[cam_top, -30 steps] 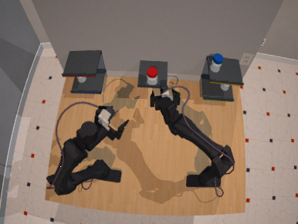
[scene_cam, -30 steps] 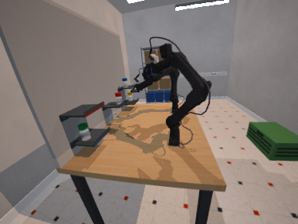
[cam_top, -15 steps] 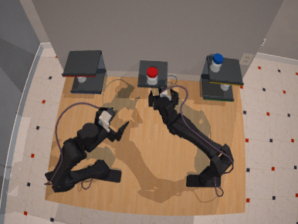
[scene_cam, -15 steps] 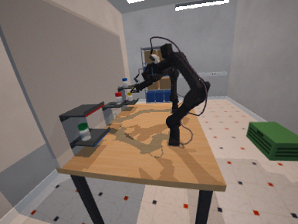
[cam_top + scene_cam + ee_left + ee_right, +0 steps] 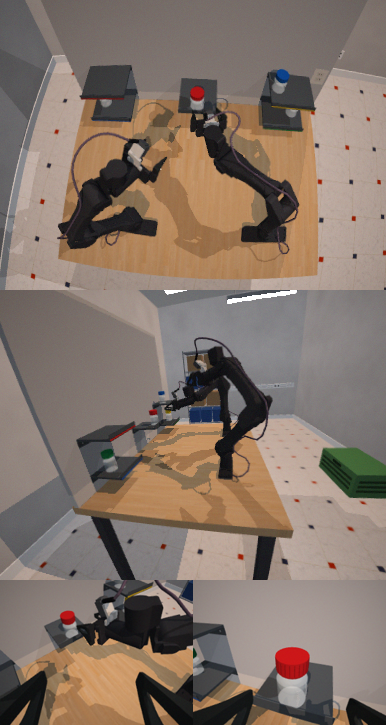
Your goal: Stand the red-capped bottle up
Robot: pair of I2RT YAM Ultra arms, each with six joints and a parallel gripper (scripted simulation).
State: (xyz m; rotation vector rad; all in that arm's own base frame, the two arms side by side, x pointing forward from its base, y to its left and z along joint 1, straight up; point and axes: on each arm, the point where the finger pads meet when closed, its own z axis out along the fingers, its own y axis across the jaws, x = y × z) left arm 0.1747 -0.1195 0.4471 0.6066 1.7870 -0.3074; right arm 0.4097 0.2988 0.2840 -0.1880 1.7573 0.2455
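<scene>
Now: right hand 9 cm short of the red-capped bottle, 4 cm to the right of it and 6 cm above it. Also, from my right hand: yellow-capped bottle: 16 cm ahead, 41 cm to the right, 16 cm below; blue-capped bottle: 15 cm ahead, 30 cm to the right, 3 cm above; green-capped bottle: 14 cm ahead, 47 cm to the left, 16 cm below.
</scene>
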